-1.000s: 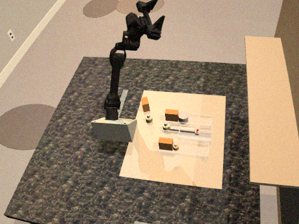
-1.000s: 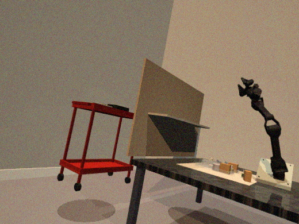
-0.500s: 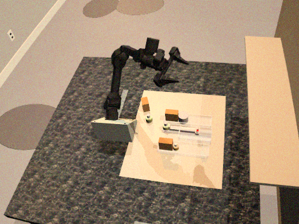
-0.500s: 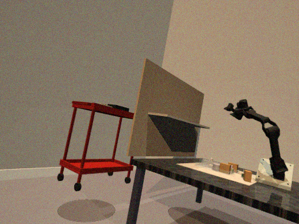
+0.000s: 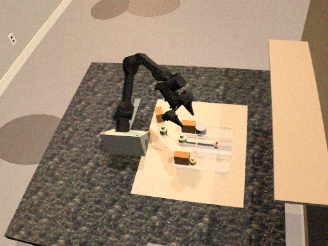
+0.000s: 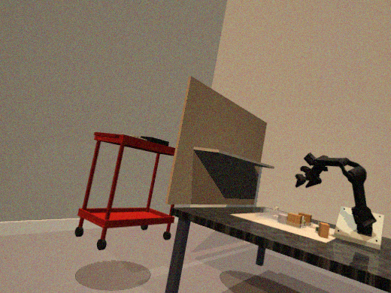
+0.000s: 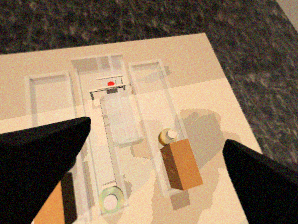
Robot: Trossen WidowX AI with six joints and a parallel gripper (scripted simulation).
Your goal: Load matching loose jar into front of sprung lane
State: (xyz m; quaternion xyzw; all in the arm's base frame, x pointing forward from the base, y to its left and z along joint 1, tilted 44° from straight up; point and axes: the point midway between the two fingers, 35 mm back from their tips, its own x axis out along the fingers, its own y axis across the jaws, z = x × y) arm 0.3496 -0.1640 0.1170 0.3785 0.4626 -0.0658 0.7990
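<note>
Right now the grey cylinder is 50 mm ahead of my gripper tip, 120 mm to the left of it and 210 mm below it. The rest, counted from my gripper tip: clear lane rack: 100 mm ahead, 20 mm to the left, 220 mm below.
</note>
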